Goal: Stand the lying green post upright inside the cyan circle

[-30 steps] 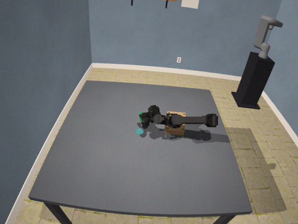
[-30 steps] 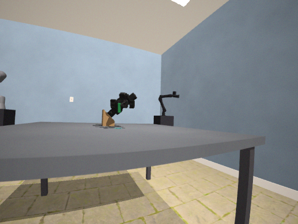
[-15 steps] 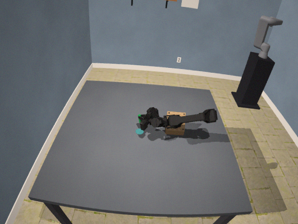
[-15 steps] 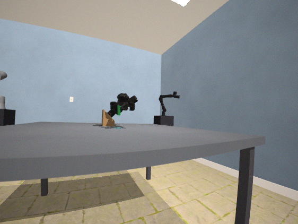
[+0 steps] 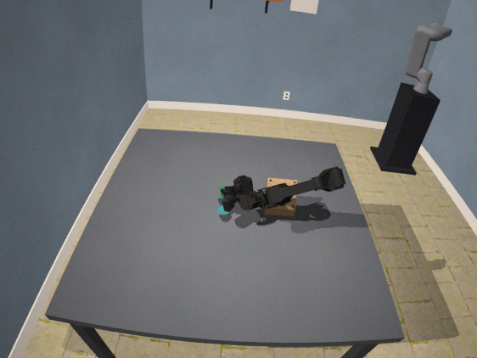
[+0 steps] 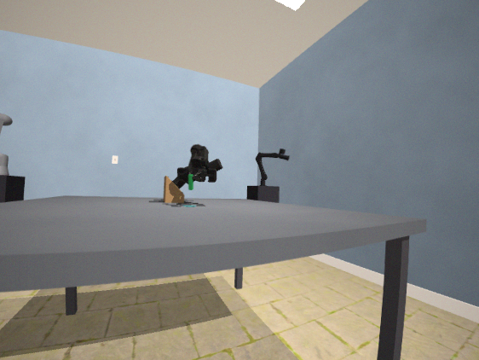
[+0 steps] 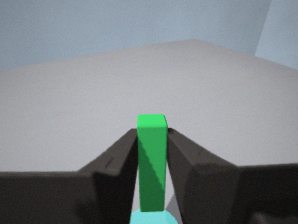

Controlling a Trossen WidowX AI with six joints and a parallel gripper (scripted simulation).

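Right now my hand is 130 mm above the cyan circle, 20 mm short of it and 10 mm to the left of it. From my hand the other things lie so: green post: 30 mm below, 20 mm ahead, 10 mm to the right.
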